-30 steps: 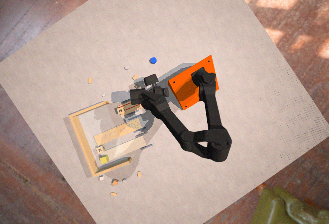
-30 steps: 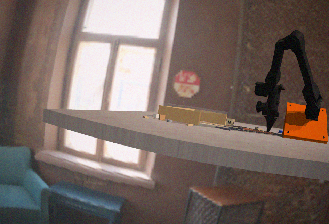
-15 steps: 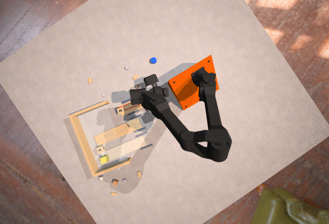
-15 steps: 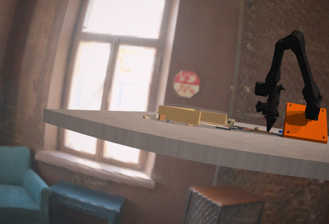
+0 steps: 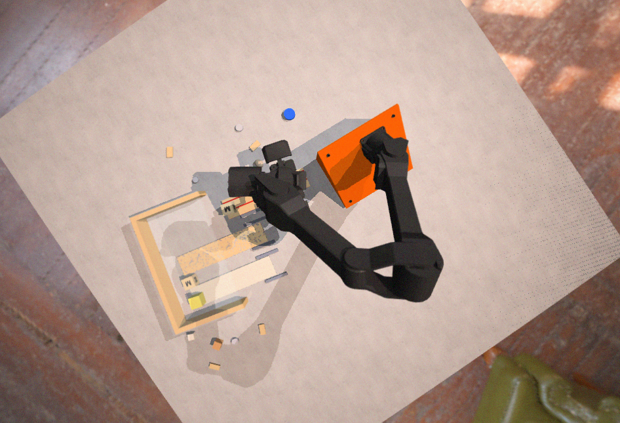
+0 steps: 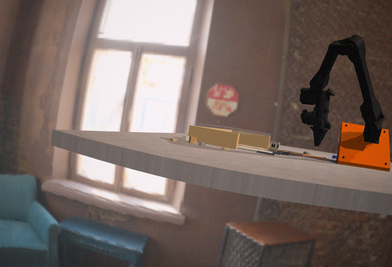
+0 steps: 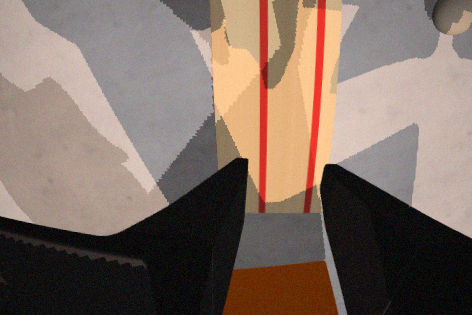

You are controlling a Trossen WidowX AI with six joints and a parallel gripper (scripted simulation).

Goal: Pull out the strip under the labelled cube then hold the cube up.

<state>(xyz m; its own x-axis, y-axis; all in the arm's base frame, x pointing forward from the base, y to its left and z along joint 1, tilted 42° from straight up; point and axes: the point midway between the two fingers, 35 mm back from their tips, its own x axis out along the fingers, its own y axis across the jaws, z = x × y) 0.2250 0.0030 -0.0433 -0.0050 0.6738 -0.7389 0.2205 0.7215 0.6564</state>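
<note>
My gripper tip is 25 cm short of the speckled strip, 6 cm to the right of it and 4 cm above it. From my gripper tip the other things lie so: blue disc 9 cm behind, 16 cm to the right, 4 cm below.
</note>
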